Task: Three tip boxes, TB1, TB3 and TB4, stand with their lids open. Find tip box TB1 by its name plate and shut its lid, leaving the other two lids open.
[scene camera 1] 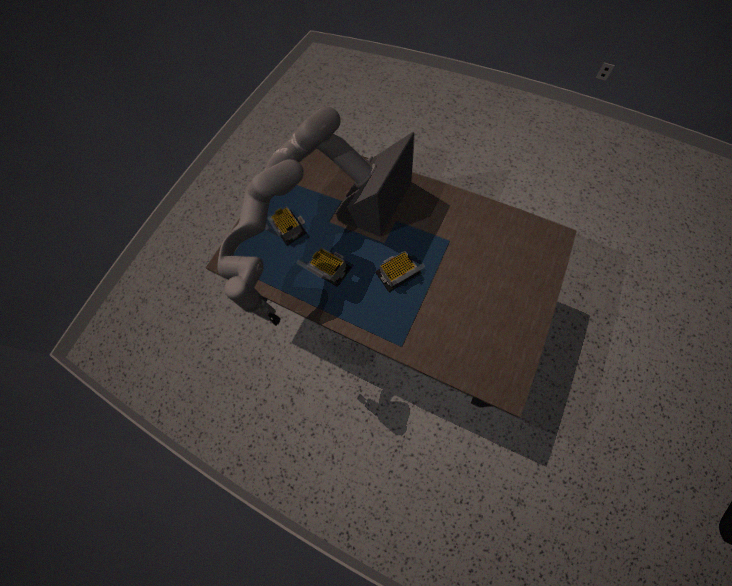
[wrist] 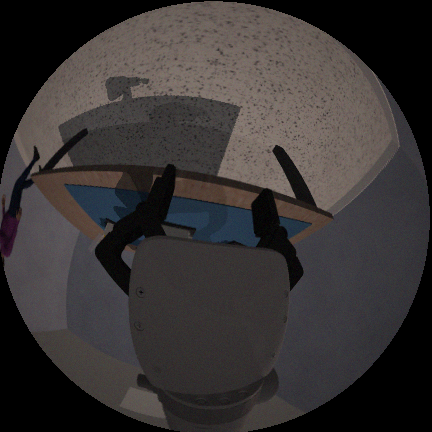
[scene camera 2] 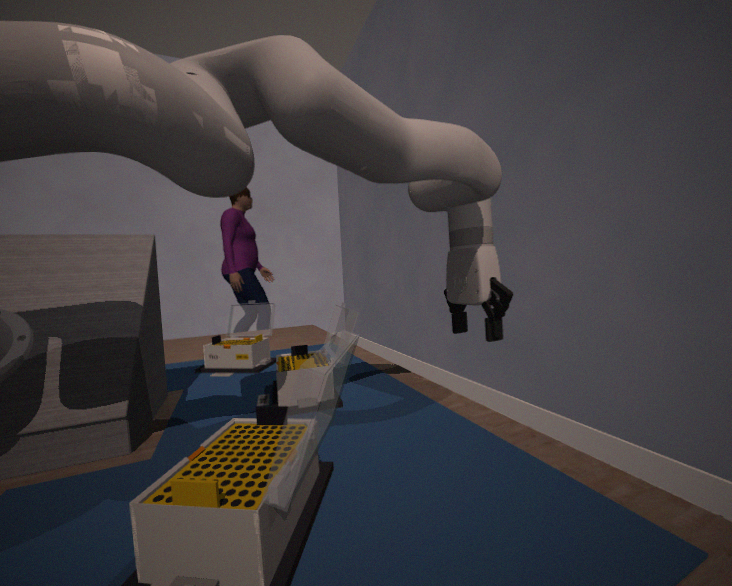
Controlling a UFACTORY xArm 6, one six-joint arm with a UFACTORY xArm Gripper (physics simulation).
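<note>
Three white tip boxes with yellow racks stand on the blue mat with clear lids open. One box [scene camera 1: 399,268] [scene camera 2: 195,540] is nearest in scene camera 2, its lid leaning up on the right. A second box [scene camera 1: 327,263] [scene camera 2: 302,388] stands in the middle, its lid tilted up. The third box [scene camera 1: 286,223] [scene camera 2: 235,356] is farthest, its lid upright. The name plates are too small or dark to read, so I cannot tell which is TB1. My gripper [scene camera 1: 273,317] [scene camera 2: 476,328] [wrist: 218,184] is open and empty, in the air out by the table's long edge, apart from all boxes.
The blue mat [scene camera 1: 396,317] [scene camera 2: 457,519] [wrist: 90,200] lies on the wooden table [scene camera 1: 506,262] [scene camera 2: 714,571]. A large grey wedge-shaped block [scene camera 1: 384,189] [scene camera 2: 79,268] stands by the arm's base. A person [scene camera 2: 239,244] [wrist: 10,230] stands beyond the table. The arm reaches over the mat.
</note>
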